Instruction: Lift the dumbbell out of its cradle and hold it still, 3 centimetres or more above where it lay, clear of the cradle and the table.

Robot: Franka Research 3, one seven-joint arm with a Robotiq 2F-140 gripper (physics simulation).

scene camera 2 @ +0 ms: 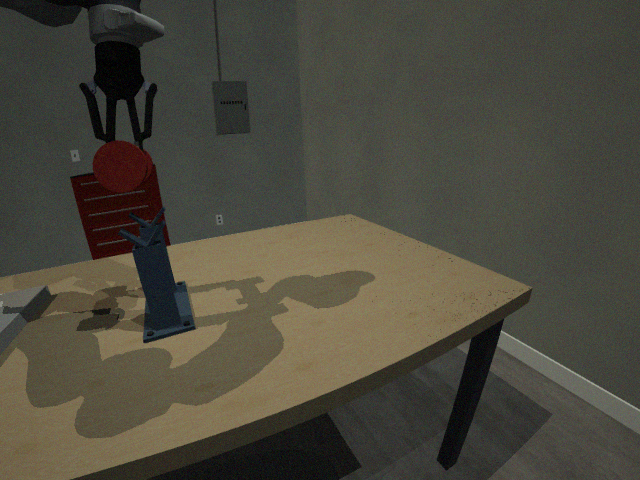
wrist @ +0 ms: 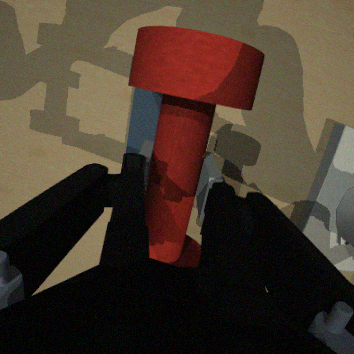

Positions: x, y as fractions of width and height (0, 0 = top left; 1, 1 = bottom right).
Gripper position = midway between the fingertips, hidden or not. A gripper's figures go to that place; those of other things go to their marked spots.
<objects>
My gripper (wrist: 0.49, 0.46): 0.22 m from the lens. A red dumbbell (wrist: 0.55, 0.20) is 0.15 m from the lens. A blue cradle (wrist: 0.41, 0.31): 0.50 m from the lens. The marked spots on the blue cradle and the red dumbbell are 0.36 m apart.
</objects>
